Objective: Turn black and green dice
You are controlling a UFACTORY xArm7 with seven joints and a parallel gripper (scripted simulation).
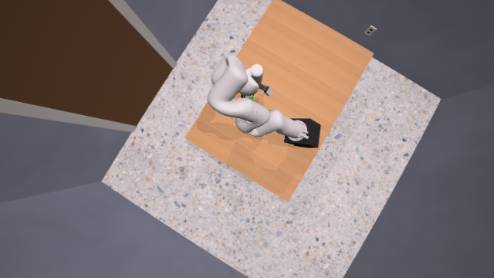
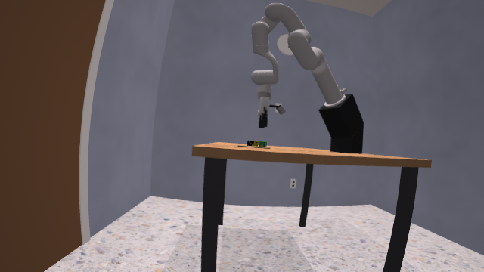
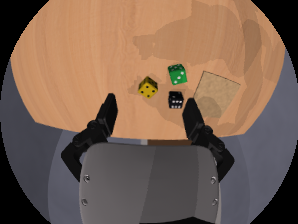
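The yellow die is 100 mm below my hand and 40 mm ahead of it. From my hand the other things lie so: black die (100 mm below, 70 mm ahead, 60 mm to the left); tan mat (180 mm to the left, 110 mm below, 60 mm ahead); green die (100 mm below, 50 mm to the left).
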